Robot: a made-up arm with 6 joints.
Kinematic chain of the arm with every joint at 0, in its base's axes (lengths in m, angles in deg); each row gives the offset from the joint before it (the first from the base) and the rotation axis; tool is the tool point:
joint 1: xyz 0 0 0.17 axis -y
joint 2: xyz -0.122 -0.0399 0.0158 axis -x
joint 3: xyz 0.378 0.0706 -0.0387 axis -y
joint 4: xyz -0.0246 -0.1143 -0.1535 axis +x
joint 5: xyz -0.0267 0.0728 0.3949 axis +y
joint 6: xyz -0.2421 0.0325 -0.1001 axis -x
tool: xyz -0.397 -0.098 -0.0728
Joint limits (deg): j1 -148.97..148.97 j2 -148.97..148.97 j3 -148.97..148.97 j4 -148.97..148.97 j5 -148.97..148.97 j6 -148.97..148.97
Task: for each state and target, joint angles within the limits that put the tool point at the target. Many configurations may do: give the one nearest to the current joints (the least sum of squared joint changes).
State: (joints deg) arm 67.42 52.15 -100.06 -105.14 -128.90 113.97
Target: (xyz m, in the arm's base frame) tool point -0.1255 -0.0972 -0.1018
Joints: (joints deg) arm 64.15 50.48 -148.84 -101.51 -148.97 129.02
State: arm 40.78 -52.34 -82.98 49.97 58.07 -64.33
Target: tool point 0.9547 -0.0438 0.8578
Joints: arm 46.28 -64.70 -123.08 18.32 73.20 -68.62
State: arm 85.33 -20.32 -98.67 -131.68 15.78 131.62
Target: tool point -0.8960 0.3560 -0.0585
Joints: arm 100.79 -9.68 -126.51 -128.16 42.23 133.38
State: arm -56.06 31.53 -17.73 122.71 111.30 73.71
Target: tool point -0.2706 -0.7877 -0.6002
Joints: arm -47.29 7.88 -25.59 131.42 144.41 77.74
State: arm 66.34 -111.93 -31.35 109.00 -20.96 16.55
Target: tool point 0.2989 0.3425 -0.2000
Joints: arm 101.93 -101.40 2.76 109.13 1.20 22.68
